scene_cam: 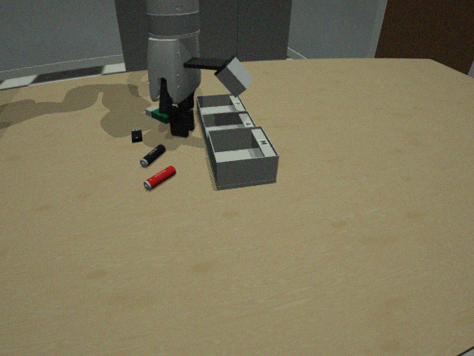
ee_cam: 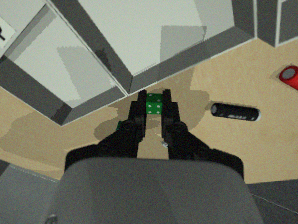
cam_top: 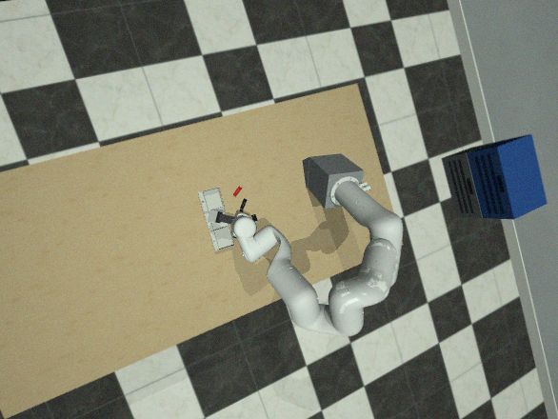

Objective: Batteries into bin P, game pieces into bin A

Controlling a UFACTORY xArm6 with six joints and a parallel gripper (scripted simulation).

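Now: the bin 7 cm ahead of my hand and 5 cm to the right of it. Round my hand: black battery: 6 cm to the right, 6 cm behind, 2 cm below; then black USB stick: 8 cm behind, 2 cm to the left, 2 cm below; then green die: 1 cm below.
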